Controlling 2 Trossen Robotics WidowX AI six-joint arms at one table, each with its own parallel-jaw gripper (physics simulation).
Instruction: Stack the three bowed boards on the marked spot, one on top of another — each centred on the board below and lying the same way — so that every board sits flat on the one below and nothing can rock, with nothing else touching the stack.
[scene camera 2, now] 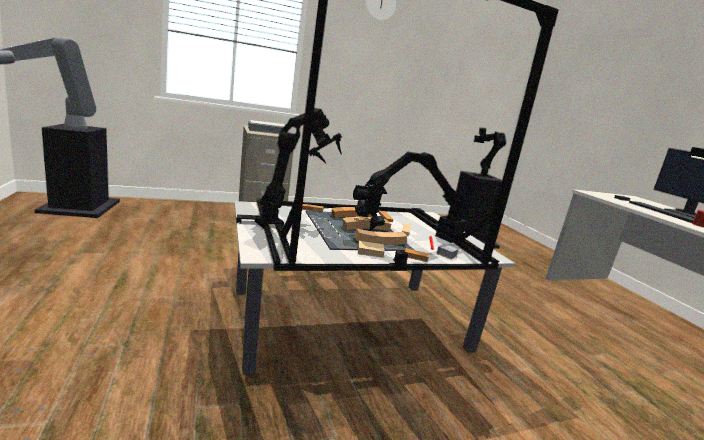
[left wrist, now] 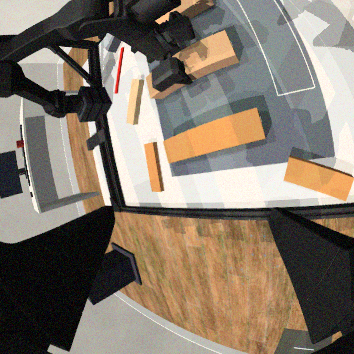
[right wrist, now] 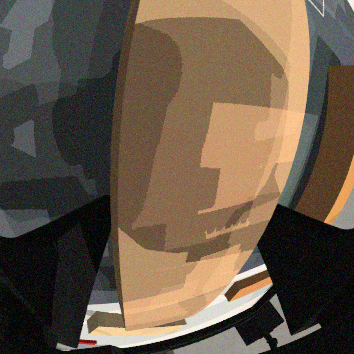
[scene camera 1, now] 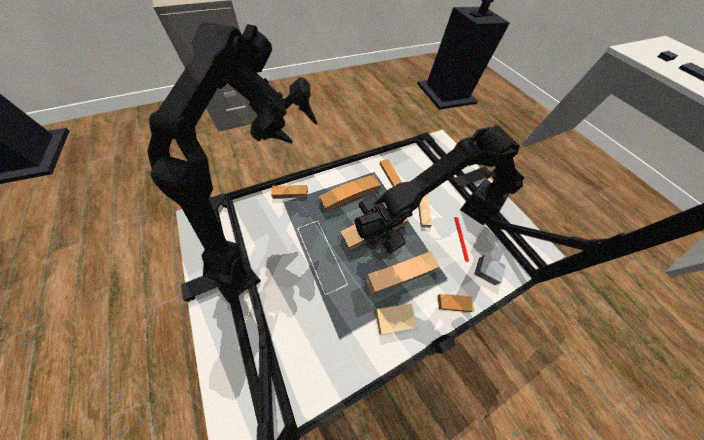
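Seen in the pictures: left gripper, fingertip midpoint: [scene camera 2: 333, 159] [left wrist: 194, 215] [scene camera 1: 304, 133]; right gripper, fingertip midpoint: [scene camera 2: 367, 225] [left wrist: 187, 71] [right wrist: 180, 202]; left arm's base, link origin: [scene camera 2: 269, 218] [scene camera 1: 234, 278]; right arm's base, link origin: [scene camera 2: 453, 218] [left wrist: 79, 103] [scene camera 1: 492, 193].
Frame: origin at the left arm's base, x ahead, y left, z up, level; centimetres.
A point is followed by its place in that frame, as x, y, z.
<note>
Three bowed wooden boards lie on the dark mat [scene camera 1: 341, 314] {16.1, -29.5, -2.1}. The middle board [scene camera 1: 351, 236] {34.5, -14.8, 2.2} [scene camera 2: 355, 223] {35.6, -18.3, 1.5} [left wrist: 211, 53] {36.7, -14.0, 2.4} [right wrist: 211, 140] {39.8, -17.2, 2.8} sits between the fingers of my right gripper [scene camera 1: 385, 240] [scene camera 2: 372, 221] {44.4, -17.1, -0.7} [right wrist: 180, 202] {44.4, -17.1, -0.7}, which is low over the mat and shut on the board's long sides. The far board [scene camera 1: 349, 190] {47.0, -1.1, 2.6} [left wrist: 214, 135] {45.5, -0.1, 2.5} and the near board [scene camera 1: 402, 271] {37.8, -34.0, 1.7} [scene camera 2: 381, 237] {36.5, -36.3, 1.2} lie free. The marked spot [scene camera 1: 312, 259] {20.9, -10.7, -2.1} [left wrist: 295, 90] {28.1, 0.3, -2.0}, a white-outlined rectangle, is bare. My left gripper [scene camera 1: 302, 131] {37.4, 8.9, 26.7} [scene camera 2: 332, 154] {37.4, 8.9, 26.7} is open and empty, high above the table's far left edge.
Small wooden blocks lie around the mat at the far left [scene camera 1: 289, 190] {31.8, 15.5, -0.3}, far middle [scene camera 1: 390, 171] {69.1, -3.6, -1.1}, right [scene camera 1: 425, 211] {63.5, -25.7, -0.6} and front [scene camera 1: 456, 302] {43.2, -51.8, -0.3} [scene camera 1: 396, 319] {26.1, -41.6, 0.5}. A red stick [scene camera 1: 461, 238] {65.1, -41.6, -2.1} and a grey block [scene camera 1: 490, 269] {60.0, -54.1, 0.9} lie at the right. A black frame [scene camera 1: 324, 168] {49.5, 15.8, -1.2} rims the table.
</note>
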